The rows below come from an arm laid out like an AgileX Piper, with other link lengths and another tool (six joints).
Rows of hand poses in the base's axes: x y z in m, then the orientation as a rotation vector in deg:
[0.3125, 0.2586, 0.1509, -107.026, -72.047, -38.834]
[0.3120, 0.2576, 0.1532, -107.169, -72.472, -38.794]
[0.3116, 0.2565, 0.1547, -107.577, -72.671, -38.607]
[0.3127, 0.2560, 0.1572, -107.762, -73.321, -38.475]
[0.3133, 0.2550, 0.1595, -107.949, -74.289, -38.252]
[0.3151, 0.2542, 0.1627, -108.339, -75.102, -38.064]
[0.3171, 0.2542, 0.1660, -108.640, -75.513, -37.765]
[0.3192, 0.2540, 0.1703, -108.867, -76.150, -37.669]
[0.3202, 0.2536, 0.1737, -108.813, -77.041, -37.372]
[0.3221, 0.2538, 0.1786, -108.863, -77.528, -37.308]
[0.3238, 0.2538, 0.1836, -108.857, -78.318, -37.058]
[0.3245, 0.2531, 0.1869, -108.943, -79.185, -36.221]
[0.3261, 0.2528, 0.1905, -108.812, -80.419, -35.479]
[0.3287, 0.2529, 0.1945, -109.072, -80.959, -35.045]
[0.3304, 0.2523, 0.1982, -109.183, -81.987, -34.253]
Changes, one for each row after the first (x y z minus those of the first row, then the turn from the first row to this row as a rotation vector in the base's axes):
[-0.0005, -0.0010, 0.0023, -0.330, -0.199, 0.135]
[-0.0009, -0.0021, 0.0038, -0.776, -0.207, 0.071]
[0.0002, -0.0026, 0.0063, -1.272, -0.460, 0.319]
[0.0008, -0.0036, 0.0086, -1.953, -0.813, 0.743]
[0.0026, -0.0044, 0.0118, -2.698, -1.131, 0.968]
[0.0046, -0.0044, 0.0151, -3.199, -1.164, 1.097]
[0.0067, -0.0046, 0.0194, -3.713, -1.443, 1.295]
[0.0077, -0.0050, 0.0228, -4.200, -1.690, 1.832]
[0.0096, -0.0048, 0.0277, -4.502, -1.899, 2.046]
[0.0113, -0.0048, 0.0327, -4.963, -2.134, 2.490]
[0.0120, -0.0055, 0.0360, -5.672, -2.028, 3.123]
[0.0136, -0.0058, 0.0396, -6.397, -2.158, 3.999]
[0.0162, -0.0057, 0.0436, -6.972, -2.173, 4.243]
[0.0179, -0.0063, 0.0473, -7.784, -2.193, 4.904]

